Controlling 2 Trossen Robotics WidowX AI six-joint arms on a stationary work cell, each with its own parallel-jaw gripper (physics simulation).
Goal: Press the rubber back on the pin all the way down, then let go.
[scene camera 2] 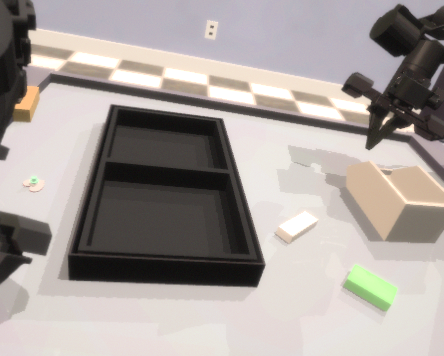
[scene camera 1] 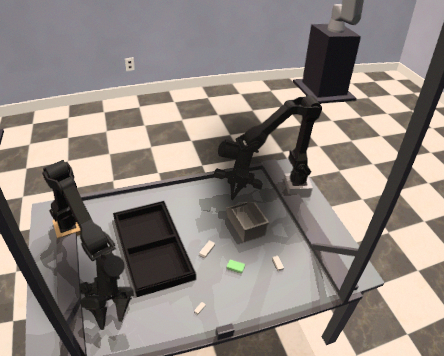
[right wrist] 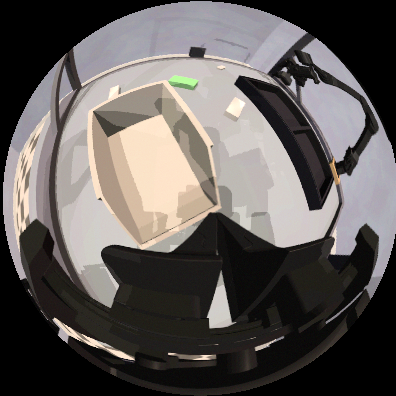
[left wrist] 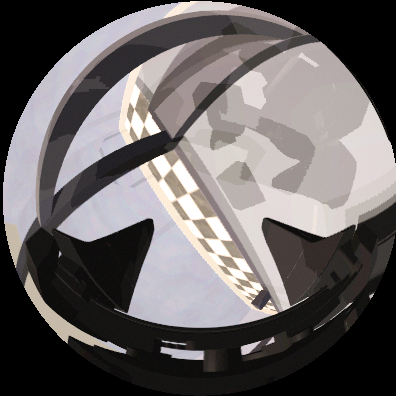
Labels:
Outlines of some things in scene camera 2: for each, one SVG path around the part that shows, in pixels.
My left gripper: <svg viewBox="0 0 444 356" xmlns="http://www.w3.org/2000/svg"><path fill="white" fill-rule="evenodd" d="M48 223L0 211L0 284L22 264L31 264L33 258L23 256L23 252L46 256L52 239ZM0 131L0 160L6 161L10 148L1 145L4 134Z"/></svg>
My right gripper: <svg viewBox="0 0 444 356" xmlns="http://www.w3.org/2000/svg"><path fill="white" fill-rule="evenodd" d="M427 71L413 64L401 64L383 94L372 88L373 80L358 72L352 73L341 89L344 93L355 99L363 95L371 100L371 105L366 108L370 116L365 149L371 150L396 129L408 128L412 124L414 125L414 132L428 141L444 139L443 120L432 114L422 117L412 111L413 108L415 110L423 110L425 106L437 110L444 101L444 91L435 87L432 91L429 90L431 76ZM394 113L393 117L388 119L380 129L389 112L391 111Z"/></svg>

